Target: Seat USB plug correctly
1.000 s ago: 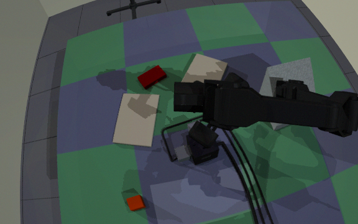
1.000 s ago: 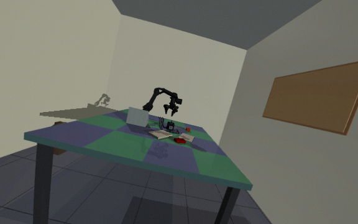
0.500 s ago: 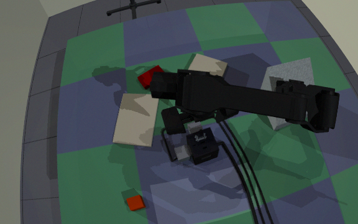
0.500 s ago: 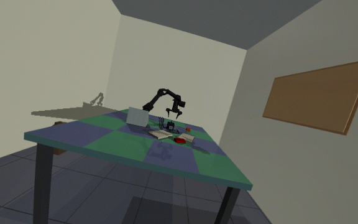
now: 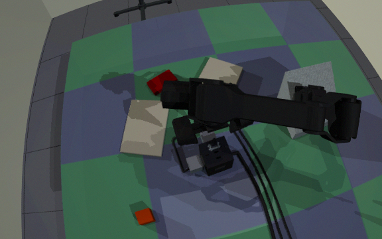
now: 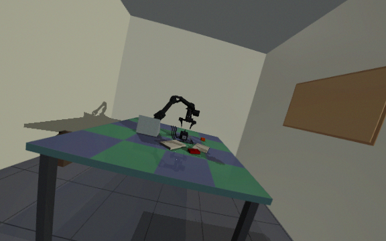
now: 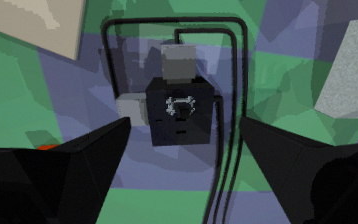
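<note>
The grey USB plug lies 30 mm below my gripper tip. The rest, counted from my gripper tip: red block: 150 mm ahead, 280 mm to the right, 120 mm below; orange block: 220 mm ahead, 190 mm to the left, 110 mm below; metal-framed socket: 10 mm to the left, 60 mm below.
</note>
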